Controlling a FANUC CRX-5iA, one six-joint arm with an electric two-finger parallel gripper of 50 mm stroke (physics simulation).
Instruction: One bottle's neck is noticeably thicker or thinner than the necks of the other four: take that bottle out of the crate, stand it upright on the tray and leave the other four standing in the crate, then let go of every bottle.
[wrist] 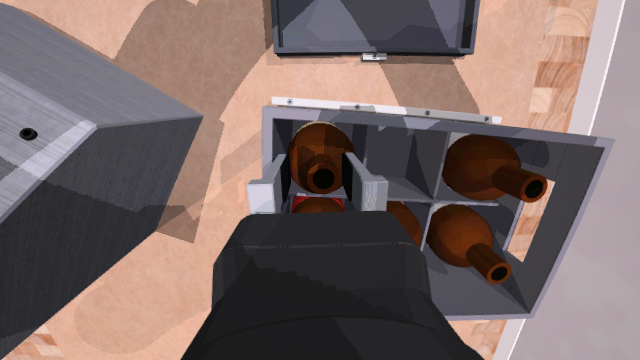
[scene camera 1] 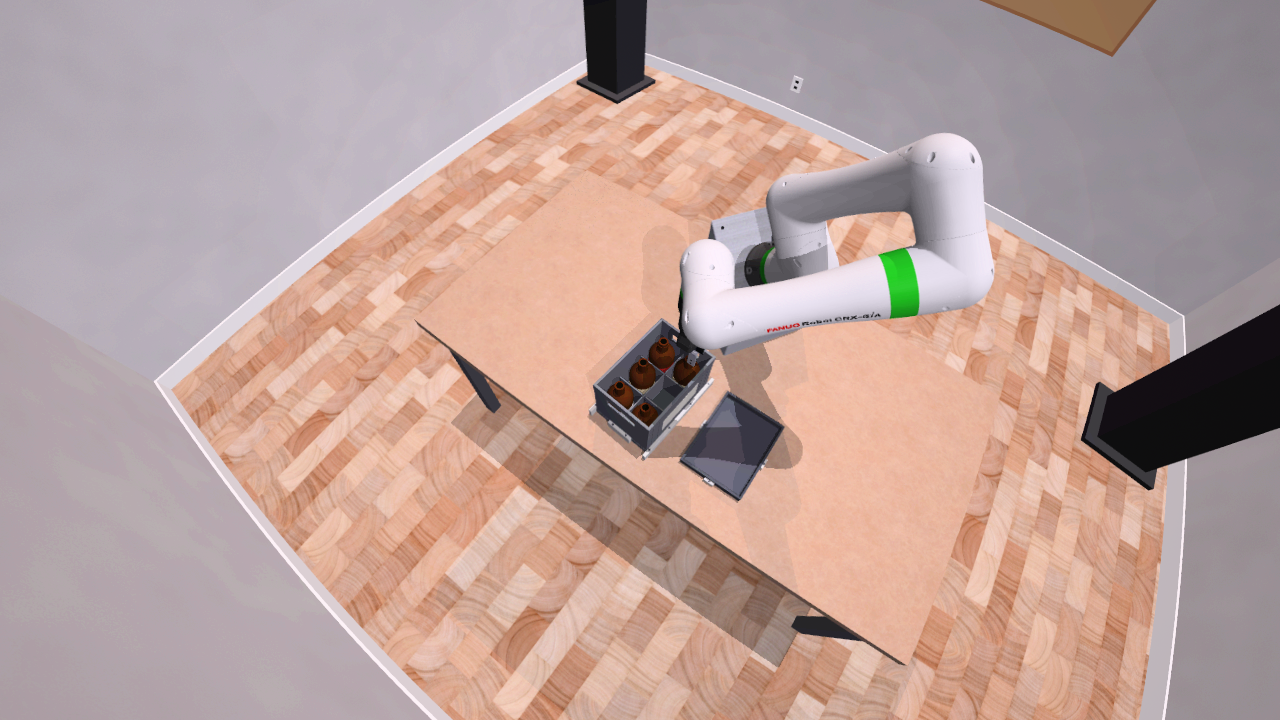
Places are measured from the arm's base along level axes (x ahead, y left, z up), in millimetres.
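Pixels of known places: gripper, fingertip midpoint: [wrist: 316,168] [scene camera 1: 695,357]; arm's base, origin of the base link: [scene camera 1: 767,268].
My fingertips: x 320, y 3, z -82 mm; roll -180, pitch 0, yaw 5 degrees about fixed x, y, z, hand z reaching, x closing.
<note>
For each thing: its top centre in the pictures, then the offset to it from my fingertips. "spot": a spot on its surface instead. Level surfaces: height alone.
- grey crate, middle of its top: [wrist: 432,238] [scene camera 1: 655,370] 99 mm ahead, 52 mm right, 1 mm up
- corner bottle, middle of its top: [wrist: 323,179] [scene camera 1: 689,358] 7 mm ahead, 11 mm right, 11 mm down
- end bottle, middle of its top: [wrist: 534,189] [scene camera 1: 645,407] 190 mm ahead, 7 mm right, 11 mm down
- dark tray, surface spot: [wrist: 370,25] spot: 61 mm ahead, 149 mm left, 169 mm down
- crate's middle compartment, surface spot: [wrist: 395,155] spot: 120 mm ahead, 16 mm right, 167 mm down
- light rail, middle of its top: [wrist: 393,109] [scene camera 1: 680,415] 98 mm ahead, 47 mm left, 144 mm down
- table, its level: 174 mm down
The grey crate [scene camera 1: 635,431] [wrist: 560,225] holds five upright brown bottles. The corner bottle [scene camera 1: 684,371] [wrist: 320,142] on the tray side has a neck that looks thicker than the others. My gripper [scene camera 1: 693,356] [wrist: 316,168] is open, with its fingers on either side of this neck and a gap at each side. The other bottles are an end bottle [scene camera 1: 644,412] [wrist: 477,167] in the same row, and a second row of three [scene camera 1: 662,354] [scene camera 1: 641,374] [scene camera 1: 619,394] [wrist: 457,235], partly hidden by the gripper in the wrist view. The dark tray [scene camera 1: 726,452] [wrist: 370,25] is empty.
The crate's middle compartment [wrist: 395,155] on the tray side is empty. A light rail [wrist: 392,109] runs along the crate's tray-side edge. The robot's grey base block [wrist: 120,175] stands left in the wrist view. The table [scene camera 1: 859,501] bears crate and tray.
</note>
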